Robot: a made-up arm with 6 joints.
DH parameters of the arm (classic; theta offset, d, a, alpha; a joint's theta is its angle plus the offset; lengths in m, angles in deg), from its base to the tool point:
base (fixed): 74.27 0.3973 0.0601 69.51
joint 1: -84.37 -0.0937 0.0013 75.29
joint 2: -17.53 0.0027 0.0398 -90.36
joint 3: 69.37 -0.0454 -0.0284 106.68
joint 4: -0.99 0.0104 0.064 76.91
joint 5: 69.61 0.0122 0.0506 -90
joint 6: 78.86 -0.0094 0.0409 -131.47
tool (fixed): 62.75 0.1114 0 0
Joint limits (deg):
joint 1: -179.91..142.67
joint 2: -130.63..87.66
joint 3: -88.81..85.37
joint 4: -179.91..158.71
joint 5: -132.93..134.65
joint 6: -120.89..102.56
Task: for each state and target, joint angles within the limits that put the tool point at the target. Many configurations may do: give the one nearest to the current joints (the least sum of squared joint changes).
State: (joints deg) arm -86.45 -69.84 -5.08 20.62 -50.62 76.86
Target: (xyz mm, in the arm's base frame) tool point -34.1 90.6 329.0
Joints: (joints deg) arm -94.46 -75.98 10.93 41.23 -52.98 38.38
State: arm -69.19 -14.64 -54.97 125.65 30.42 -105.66
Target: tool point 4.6 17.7 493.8
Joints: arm -58.09 -23.62 -65.45 94.32 26.68 -72.05
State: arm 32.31 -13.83 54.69 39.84 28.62 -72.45
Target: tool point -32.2 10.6 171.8
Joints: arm -2.20 -11.30 29.22 73.37 36.17 -76.96
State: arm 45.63 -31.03 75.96 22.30 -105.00 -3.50
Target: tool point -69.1 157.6 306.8
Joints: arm 82.75 -13.17 85.37 13.18 -132.93 -1.59
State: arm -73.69 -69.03 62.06 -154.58 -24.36 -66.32
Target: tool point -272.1 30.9 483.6
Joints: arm -52.69 -47.62 73.30 -173.64 -30.19 -51.30
